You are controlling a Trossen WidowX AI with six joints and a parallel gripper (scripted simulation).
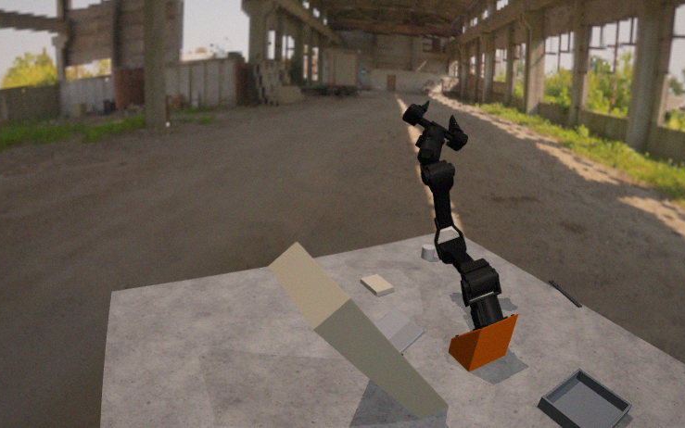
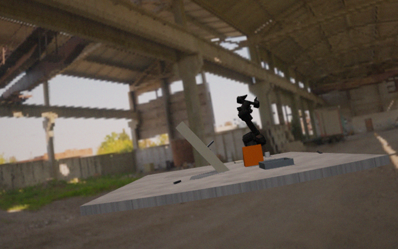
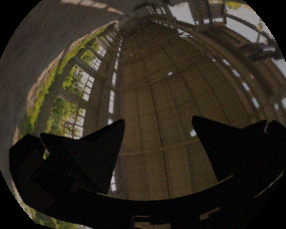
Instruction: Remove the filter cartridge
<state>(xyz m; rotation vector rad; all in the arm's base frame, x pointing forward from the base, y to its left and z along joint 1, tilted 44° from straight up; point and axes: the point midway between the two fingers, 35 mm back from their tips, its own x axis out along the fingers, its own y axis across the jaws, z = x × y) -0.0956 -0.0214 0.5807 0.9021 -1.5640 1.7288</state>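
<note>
Right now the round pale cartridge is 470 mm ahead of my gripper tip, 480 mm to the left of it and 260 mm below it. Also, from my gripper tip: beige service panel (430 mm ahead, 470 mm to the left, 340 mm below); then grey tray (20 mm ahead, 720 mm to the left, 500 mm below); then small beige block (200 mm ahead, 50 mm to the left, 510 mm below).
</note>
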